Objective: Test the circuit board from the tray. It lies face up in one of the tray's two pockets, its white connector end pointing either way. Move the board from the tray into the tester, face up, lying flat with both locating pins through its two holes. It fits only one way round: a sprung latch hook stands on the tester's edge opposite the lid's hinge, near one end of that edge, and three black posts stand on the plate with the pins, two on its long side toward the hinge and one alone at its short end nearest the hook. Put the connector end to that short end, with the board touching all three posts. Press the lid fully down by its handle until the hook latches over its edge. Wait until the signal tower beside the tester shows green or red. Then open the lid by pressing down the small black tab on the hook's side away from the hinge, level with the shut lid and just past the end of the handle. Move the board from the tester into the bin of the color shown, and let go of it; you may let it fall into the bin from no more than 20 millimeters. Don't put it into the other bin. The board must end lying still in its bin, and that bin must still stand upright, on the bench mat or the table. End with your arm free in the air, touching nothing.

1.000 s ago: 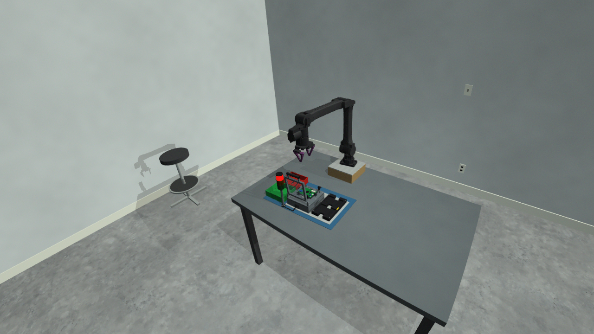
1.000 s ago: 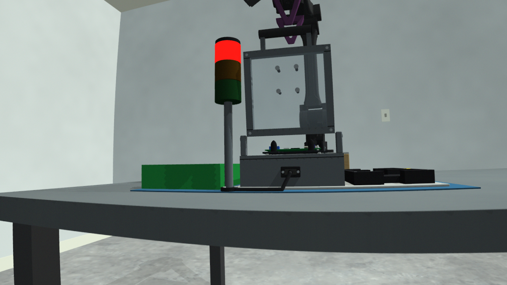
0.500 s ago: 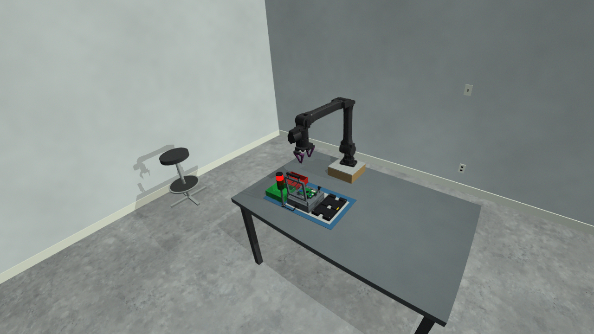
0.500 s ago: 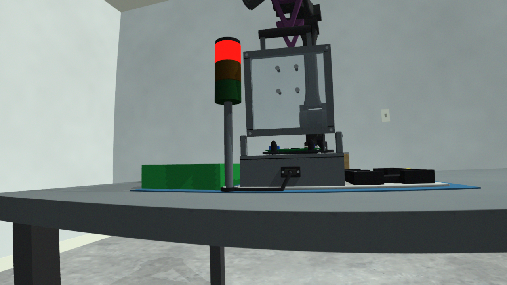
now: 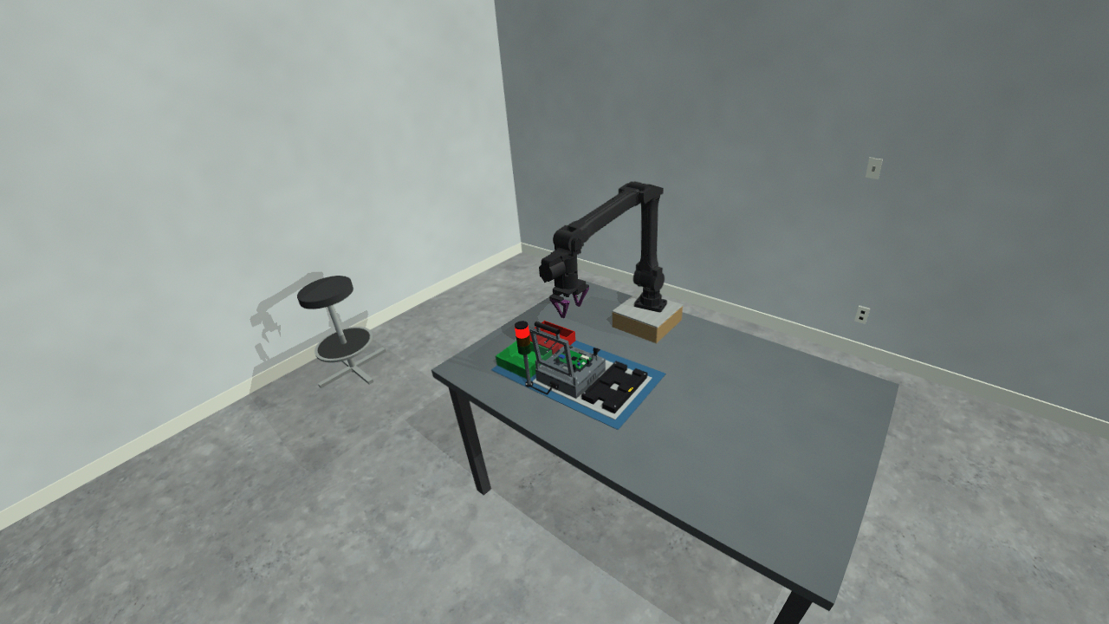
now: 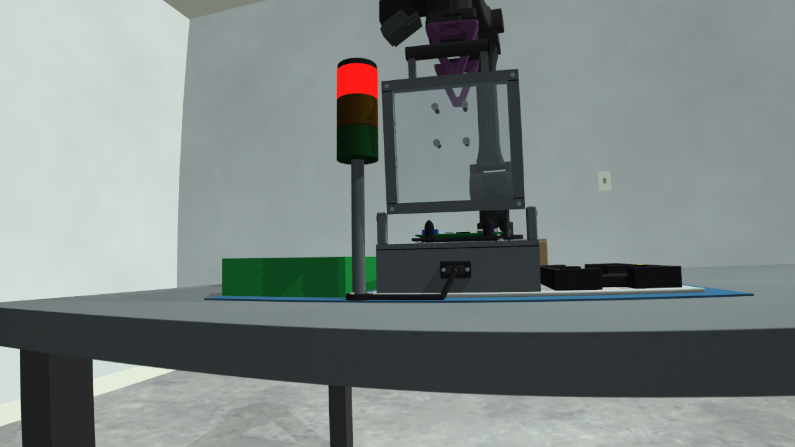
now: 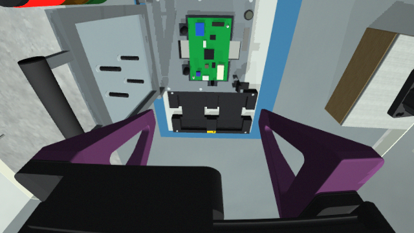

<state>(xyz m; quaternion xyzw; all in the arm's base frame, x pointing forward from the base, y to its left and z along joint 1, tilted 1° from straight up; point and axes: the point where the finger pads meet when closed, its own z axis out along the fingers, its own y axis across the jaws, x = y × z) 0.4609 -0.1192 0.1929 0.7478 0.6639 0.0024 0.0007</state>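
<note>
The green circuit board lies 200 mm below my hand. Round my hand: black tester plate 10 mm ahead, 200 mm below; then black latch hook 50 mm behind, 60 mm to the left, 190 mm below; then clear lid 110 mm ahead, 20 mm to the right, 90 mm below.
</note>
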